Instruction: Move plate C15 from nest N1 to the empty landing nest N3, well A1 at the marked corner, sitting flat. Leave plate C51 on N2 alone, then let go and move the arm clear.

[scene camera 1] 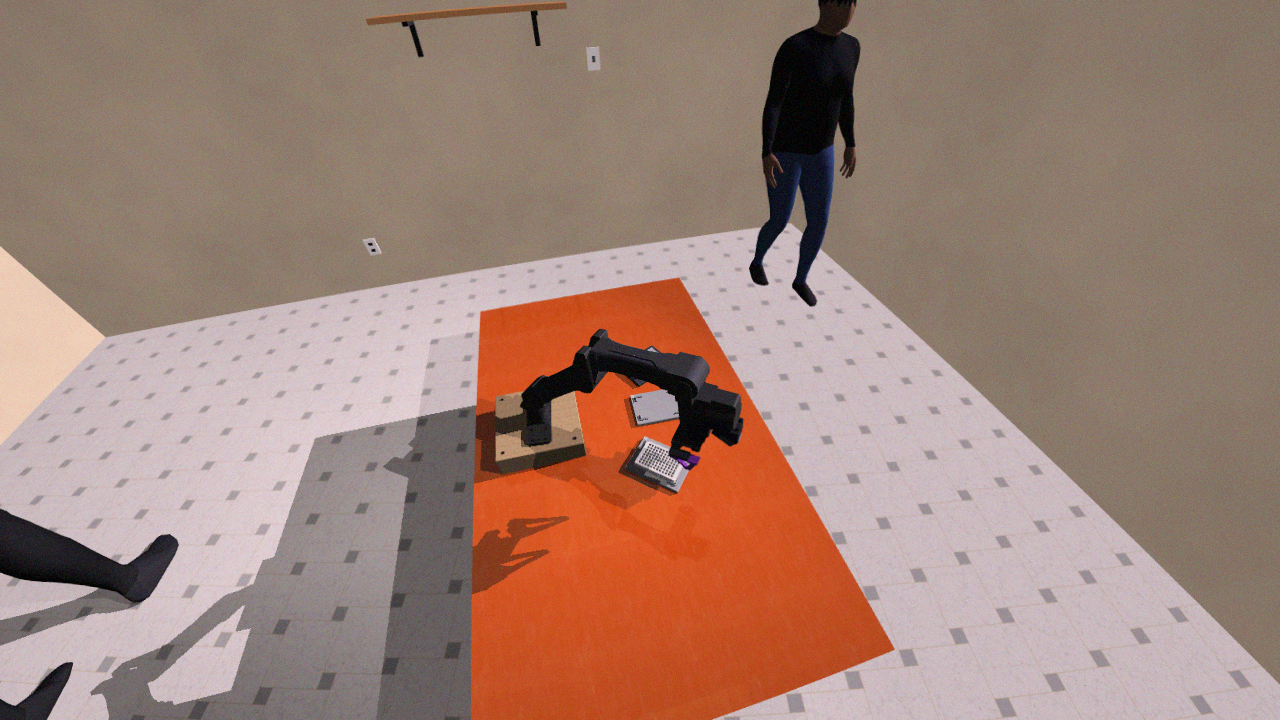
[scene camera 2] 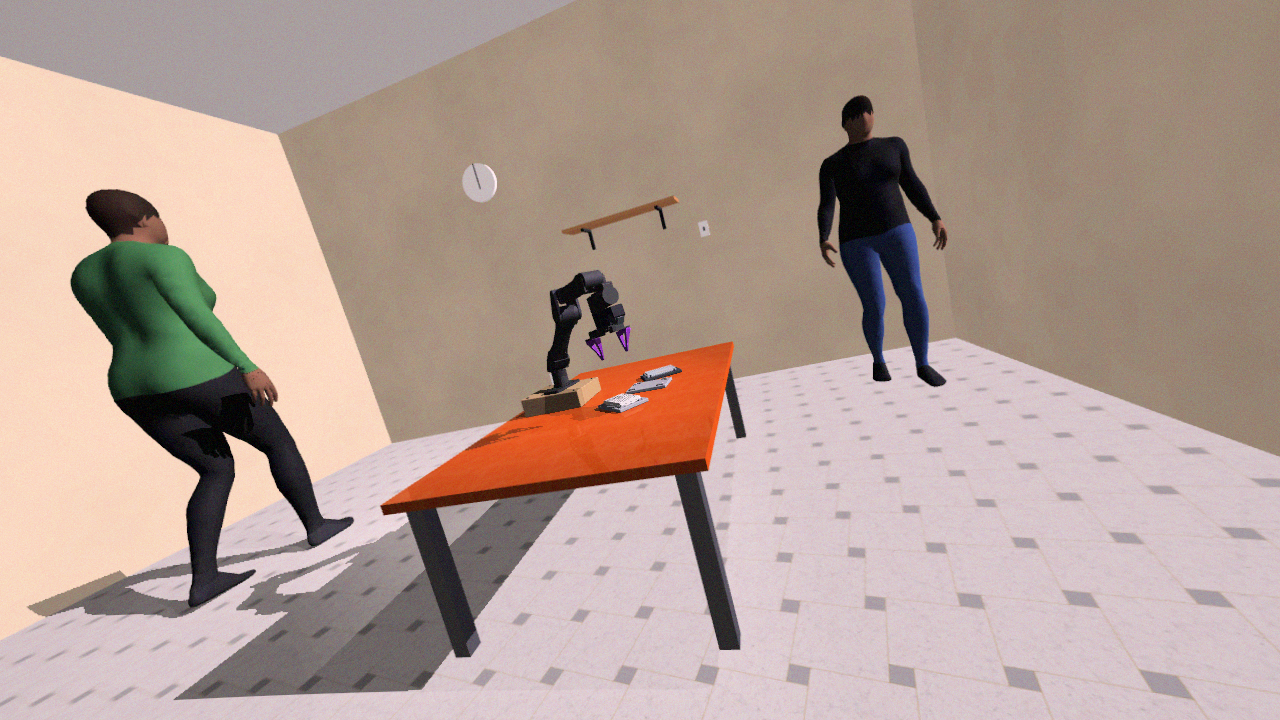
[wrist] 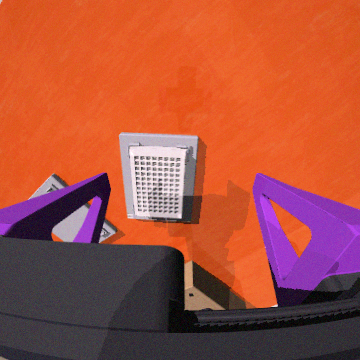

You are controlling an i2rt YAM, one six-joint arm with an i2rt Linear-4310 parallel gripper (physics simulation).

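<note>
A white well plate [scene camera 1: 660, 459] [scene camera 2: 621, 402] [wrist: 158, 185] sits on a grey nest [wrist: 192, 170]; in the wrist view it looks slightly tilted, its end away from the arm's base higher. Its label and marked corner are not readable, so I cannot tell whether it is C15 or C51. An empty grey nest [scene camera 1: 656, 408] [scene camera 2: 650, 385] [wrist: 75, 225] lies beside it. A further plate [scene camera 2: 661, 371] on its nest lies beyond, mostly hidden by the arm in scene camera 1. My gripper [scene camera 1: 684, 457] [scene camera 2: 614, 353] [wrist: 181, 180] is open and empty, its purple fingers spread wide, above the table near the first plate.
The arm's wooden base block [scene camera 1: 568, 438] [scene camera 2: 581, 394] [wrist: 205, 295] stands on the orange table [scene camera 1: 671, 608] [scene camera 2: 554, 465], close to the nests. A person in black [scene camera 1: 810, 98] [scene camera 2: 868, 188] and a person in green [scene camera 2: 152, 313] stand on the floor away from the table.
</note>
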